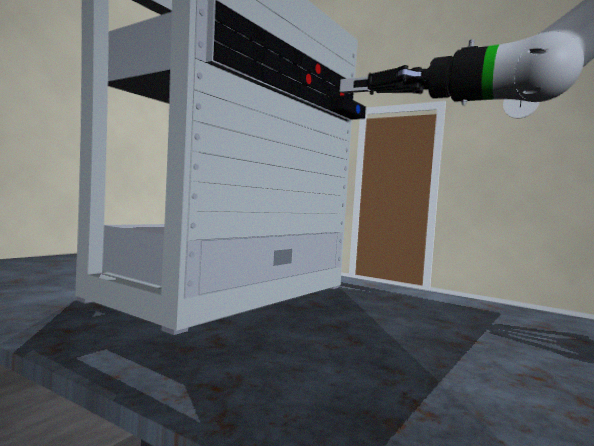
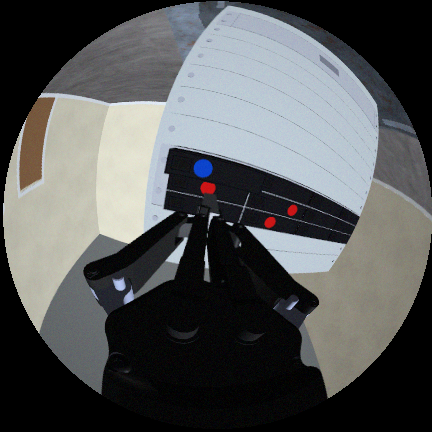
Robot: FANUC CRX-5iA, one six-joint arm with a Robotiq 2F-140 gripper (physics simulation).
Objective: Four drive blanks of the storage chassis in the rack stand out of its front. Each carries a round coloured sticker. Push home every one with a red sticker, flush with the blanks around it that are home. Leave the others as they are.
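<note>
The black storage chassis is high in the rack. The blank with the blue sticker stands clearly out of the front at the chassis's end. A red sticker is on the blank directly above it, partly hidden by the fingers; this blank looks about level with its neighbours. Two more red stickers, one higher and one lower, are on blanks that look about flush. My gripper is shut and empty, its tips at the blank beside the blue one; contact is unclear.
The pale rack stands on the dark, rust-stained table. Pale filler panels lie above and below the chassis. The blue-stickered blank juts out just below the fingers. A brown door is in the wall behind.
</note>
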